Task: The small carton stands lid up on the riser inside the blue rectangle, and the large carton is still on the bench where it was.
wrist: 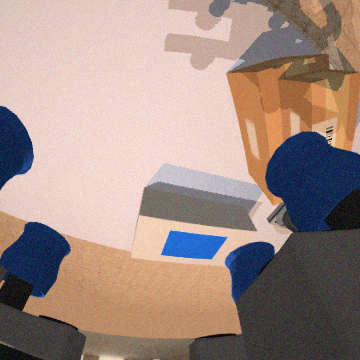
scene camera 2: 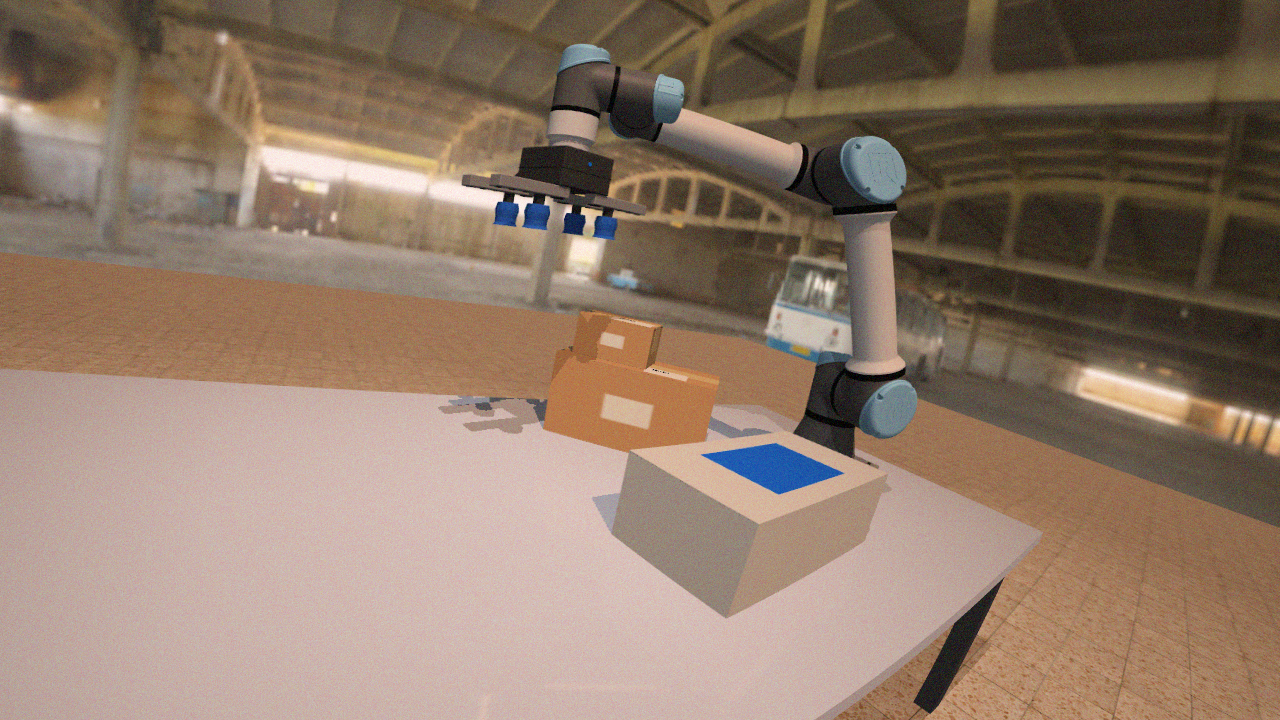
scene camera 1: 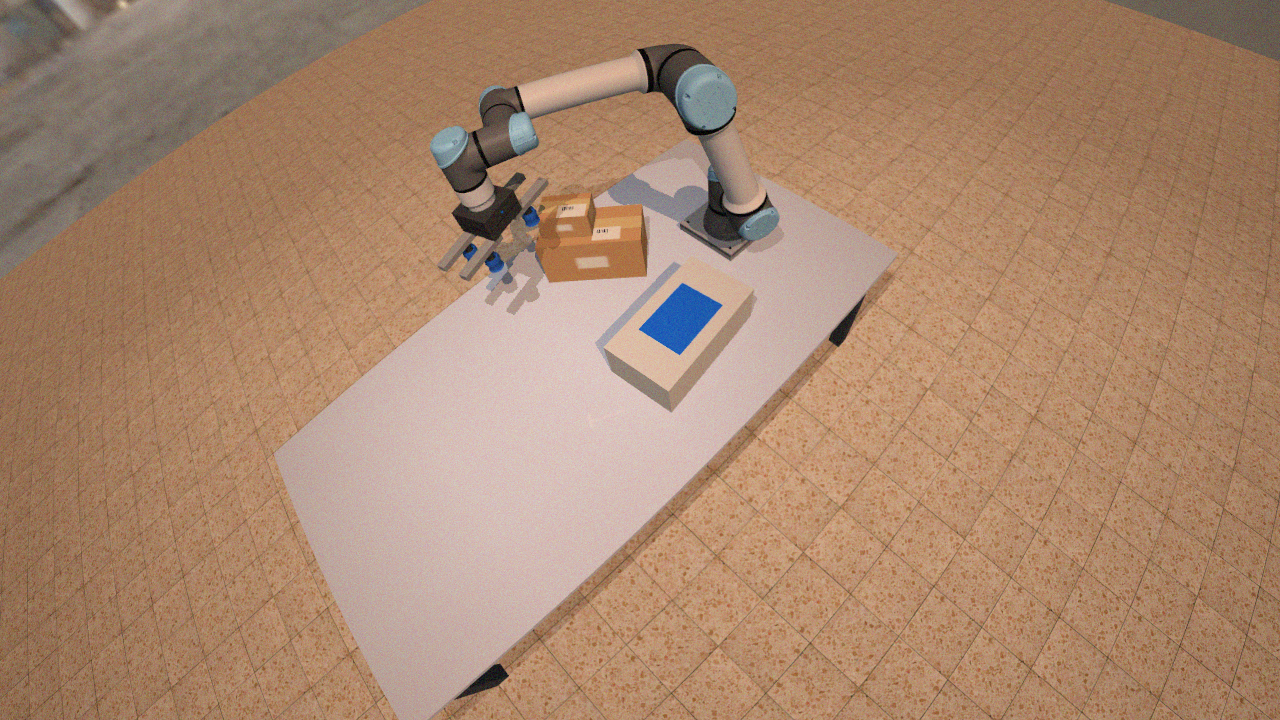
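Pixels of known places: end effector, tool point: (wrist: 144, 215) (scene camera 2: 555, 231) (scene camera 1: 503, 239); arm's base, origin of the base link: (scene camera 1: 727, 223).
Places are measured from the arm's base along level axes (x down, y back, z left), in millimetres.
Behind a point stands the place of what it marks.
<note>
The small carton (scene camera 1: 572, 214) @[x -202, y -408, z -201 mm] (scene camera 2: 628, 354) @[x -144, y -411, z -192 mm] (wrist: 320, 100) @[x -202, y -457, z -261 mm] is brown and stands on the left end of the large carton (scene camera 1: 617, 258) @[x -56, y -361, z -102 mm] (scene camera 2: 577, 407) @[x -30, y -482, z -218 mm] (wrist: 242, 100) @[x -35, y -481, z -217 mm], its barcode label facing up. The large carton stands on the bench (scene camera 1: 492, 447) @[x 31, y -958, z 65 mm] (scene camera 2: 268, 537) @[x 31, y -1003, z 91 mm] (wrist: 90, 100) @[x 31, y -797, z -73 mm]. The beige riser (scene camera 1: 657, 364) @[x -89, y -533, z 250 mm] (scene camera 2: 680, 528) @[x -36, y -577, z 226 mm] (wrist: 195, 203) @[x -2, y -428, z 98 mm] has the blue rectangle (scene camera 1: 680, 318) @[x -90, y -404, z 197 mm] (scene camera 2: 774, 467) @[x -90, y -413, z 201 mm] (wrist: 194, 244) @[x -90, y -400, z 184 mm] on top, with no carton on it. My gripper (scene camera 1: 501, 240) @[x -334, y -632, z -124 mm] (scene camera 2: 554, 220) @[x -334, y -632, z -124 mm] is open, its blue suction cups apart from both cartons. It hangs above and to the left of them in the first scene view.
The arm's base (scene camera 1: 723, 231) @[x -34, y -61, z 36 mm] stands behind the riser, near the bench's far end. My forearm (scene camera 1: 581, 85) @[x -585, y -353, z -101 mm] (scene camera 2: 729, 145) @[x -555, y -355, z -99 mm] reaches high over the far side of the cartons in the first scene view. Shadows of the gripper fall on the bench beside the large carton.
</note>
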